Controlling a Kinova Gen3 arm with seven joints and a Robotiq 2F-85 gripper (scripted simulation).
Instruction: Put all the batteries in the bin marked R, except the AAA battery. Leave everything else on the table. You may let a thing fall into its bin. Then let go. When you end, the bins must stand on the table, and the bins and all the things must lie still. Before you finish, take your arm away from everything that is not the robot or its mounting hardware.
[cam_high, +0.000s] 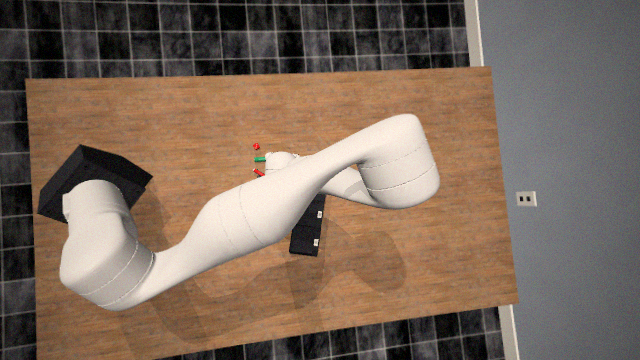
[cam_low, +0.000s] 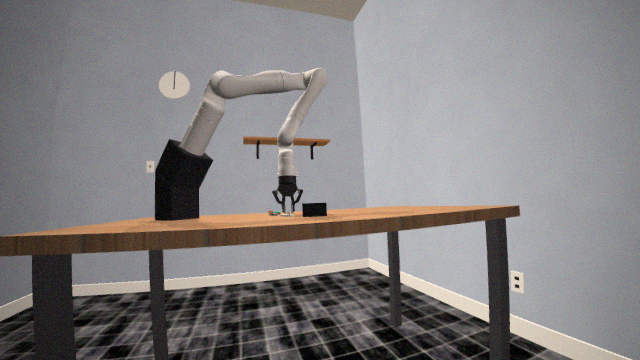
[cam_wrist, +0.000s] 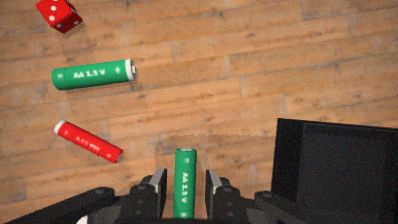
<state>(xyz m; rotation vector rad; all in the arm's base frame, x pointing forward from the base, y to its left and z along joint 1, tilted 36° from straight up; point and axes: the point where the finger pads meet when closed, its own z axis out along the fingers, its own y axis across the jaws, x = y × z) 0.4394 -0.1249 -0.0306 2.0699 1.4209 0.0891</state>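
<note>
Right now my hand is 5 cm short of the black bin and 12 cm to the left of it. Also, from my hand: tiny white thing (6 cm behind, 2 cm below); then red battery (5 cm behind, 5 cm to the left, 2 cm below); then flat white item (5 cm behind, 9 cm to the right, 2 cm below).
</note>
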